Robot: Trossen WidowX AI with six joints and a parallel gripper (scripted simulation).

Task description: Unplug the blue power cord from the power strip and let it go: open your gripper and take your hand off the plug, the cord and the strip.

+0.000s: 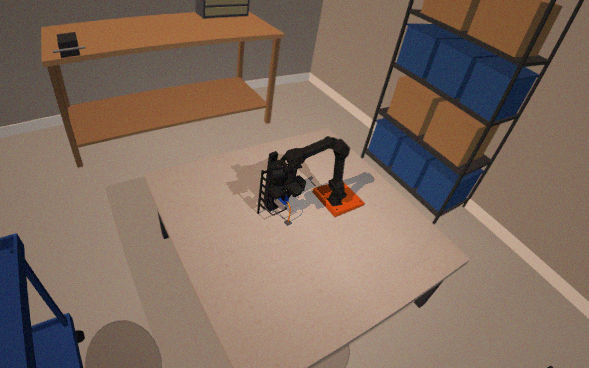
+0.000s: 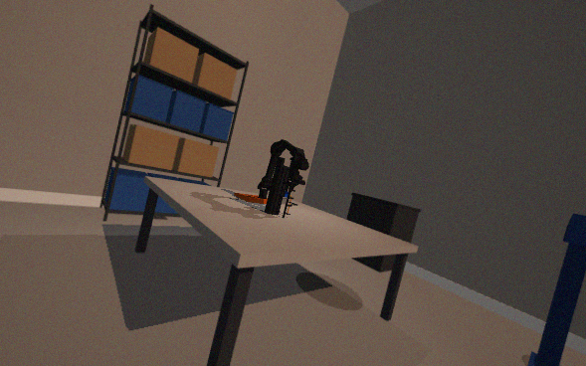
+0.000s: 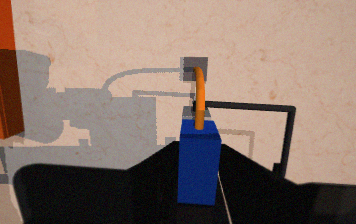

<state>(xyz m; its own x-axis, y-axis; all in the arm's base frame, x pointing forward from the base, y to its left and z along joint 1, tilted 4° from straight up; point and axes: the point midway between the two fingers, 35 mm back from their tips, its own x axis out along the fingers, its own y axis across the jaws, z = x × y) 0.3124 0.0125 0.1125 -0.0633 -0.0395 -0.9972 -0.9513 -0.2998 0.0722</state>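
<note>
Right now the blue plug is 1 cm ahead of my gripper tip and 3 cm to the right of it.
</note>
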